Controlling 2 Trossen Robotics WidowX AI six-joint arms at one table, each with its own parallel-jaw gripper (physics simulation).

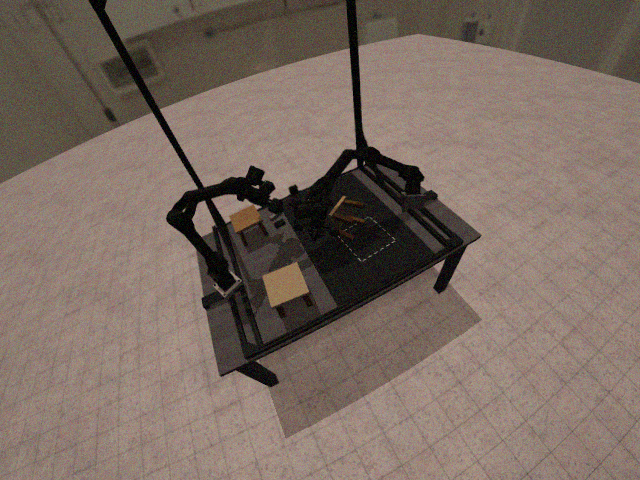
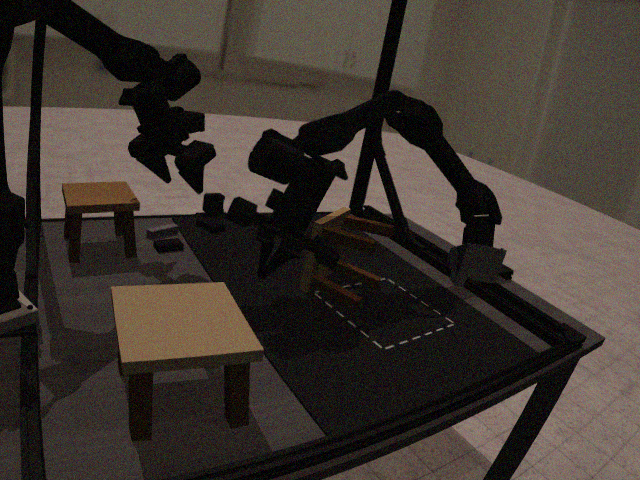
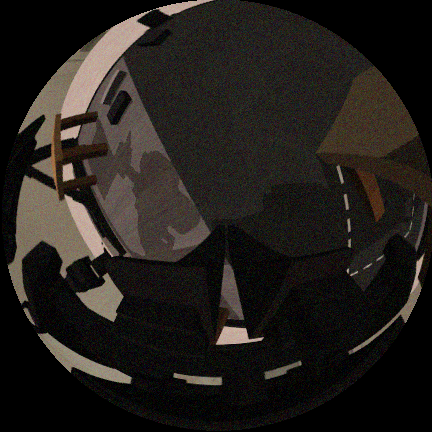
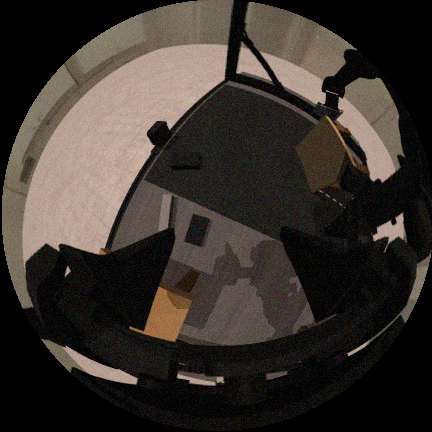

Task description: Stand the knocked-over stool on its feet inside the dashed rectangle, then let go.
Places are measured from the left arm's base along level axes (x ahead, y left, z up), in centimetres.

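Pixels of known places: left gripper, between the fingertips: [image 1: 313, 240] [image 2: 259, 277] [image 3: 225, 229] [image 4: 324, 231]; right gripper, between the fingertips: [image 2: 184, 187] [image 4: 228, 232]; left arm's base, origin of its link: [image 1: 413, 193] [image 2: 478, 248] [image 4: 330, 107]; right arm's base, origin of its link: [image 1: 226, 283].
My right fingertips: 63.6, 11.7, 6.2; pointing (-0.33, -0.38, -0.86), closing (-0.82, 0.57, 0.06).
Observation:
Ahead of a thing's pixels: the offset from my right fingertips to its top centre, as dx, dy, dz.
The knocked-over wooden stool @(-32.2, +2.4, -0.5) [image 1: 347, 216] [image 2: 330, 217] [image 3: 362, 125] [image 4: 322, 157] lies on its side on the black mat, its legs reaching over the near corner of the dashed rectangle [image 1: 379, 250] [image 2: 413, 339] [image 3: 348, 209]. My left gripper [image 2: 270, 259] [image 3: 225, 229] is shut, with nothing between the fingers. It is low over the mat, just on the seat side of the stool, beside it. My right gripper [image 2: 182, 183] [image 4: 228, 232] is open and empty. It hangs high over the grey part of the table, far from the stool.
Two upright stools stand on the grey side of the table, a large one @(-9.6, +38.1, -2.5) [image 1: 286, 284] [image 2: 182, 319] in front and a smaller one @(+16.6, +2.1, -2.9) [image 1: 245, 218] [image 2: 106, 194] behind. Small dark blocks [image 2: 213, 204] @(+3.0, -3.0, -12.8) [image 2: 168, 245] lie near the back edge. A vertical frame post [image 2: 380, 95] rises behind the stool.

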